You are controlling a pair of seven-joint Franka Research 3 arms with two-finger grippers.
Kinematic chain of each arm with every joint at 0, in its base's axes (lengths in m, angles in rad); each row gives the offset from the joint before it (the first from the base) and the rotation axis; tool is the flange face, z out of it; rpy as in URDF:
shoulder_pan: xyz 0 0 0.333 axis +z
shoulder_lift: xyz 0 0 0 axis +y
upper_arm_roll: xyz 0 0 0.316 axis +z
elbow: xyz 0.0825 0 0 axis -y
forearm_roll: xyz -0.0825 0 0.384 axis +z
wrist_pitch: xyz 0 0 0 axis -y
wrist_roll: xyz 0.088 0 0 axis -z
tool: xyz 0 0 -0.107 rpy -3.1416 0 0
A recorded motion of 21 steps. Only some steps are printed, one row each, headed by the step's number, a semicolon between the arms.
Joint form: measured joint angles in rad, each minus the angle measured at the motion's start. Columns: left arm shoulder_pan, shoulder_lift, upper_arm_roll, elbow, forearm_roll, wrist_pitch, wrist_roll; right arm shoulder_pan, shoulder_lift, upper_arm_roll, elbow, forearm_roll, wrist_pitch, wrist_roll.
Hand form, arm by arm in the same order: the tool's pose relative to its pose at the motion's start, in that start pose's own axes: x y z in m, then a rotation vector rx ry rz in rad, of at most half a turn. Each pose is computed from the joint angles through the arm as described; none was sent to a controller.
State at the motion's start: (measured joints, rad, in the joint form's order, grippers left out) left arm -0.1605 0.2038 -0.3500 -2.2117 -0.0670 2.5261 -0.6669; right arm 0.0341 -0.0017 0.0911 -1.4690 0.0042 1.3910 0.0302
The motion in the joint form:
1: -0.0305 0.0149 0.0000 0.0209 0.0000 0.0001 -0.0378; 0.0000 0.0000 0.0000 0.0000 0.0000 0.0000 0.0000
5: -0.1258 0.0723 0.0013 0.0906 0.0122 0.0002 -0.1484; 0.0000 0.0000 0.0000 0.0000 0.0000 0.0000 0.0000
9: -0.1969 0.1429 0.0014 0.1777 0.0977 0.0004 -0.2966; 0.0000 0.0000 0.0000 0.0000 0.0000 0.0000 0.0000
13: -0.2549 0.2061 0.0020 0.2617 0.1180 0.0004 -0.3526; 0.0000 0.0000 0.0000 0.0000 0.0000 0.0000 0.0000
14: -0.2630 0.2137 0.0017 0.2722 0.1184 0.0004 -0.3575; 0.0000 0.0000 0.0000 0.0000 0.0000 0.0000 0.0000
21: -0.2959 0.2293 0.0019 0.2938 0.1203 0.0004 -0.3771; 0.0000 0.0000 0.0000 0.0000 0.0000 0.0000 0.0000
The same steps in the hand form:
1: -0.0066 0.0165 0.0017 -0.0089 -0.0031 -0.0091; 0.0000 0.0000 0.0000 0.0000 0.0000 0.0000
5: -0.0301 0.0669 0.0113 -0.0287 -0.0173 -0.0238; 0.0000 0.0000 0.0000 0.0000 0.0000 0.0000
9: -0.0453 0.1107 0.0208 -0.0277 0.0033 -0.0430; 0.0000 0.0000 0.0000 0.0000 0.0000 0.0000
13: -0.0574 0.1476 0.0276 -0.0527 0.0011 -0.0376; 0.0000 0.0000 0.0000 0.0000 0.0000 0.0000
14: -0.0597 0.1526 0.0283 -0.0568 -0.0004 -0.0355; 0.0000 0.0000 0.0000 0.0000 0.0000 0.0000
21: -0.0731 0.1682 0.0306 -0.0648 -0.0062 -0.0247; 0.0000 0.0000 0.0000 0.0000 0.0000 0.0000

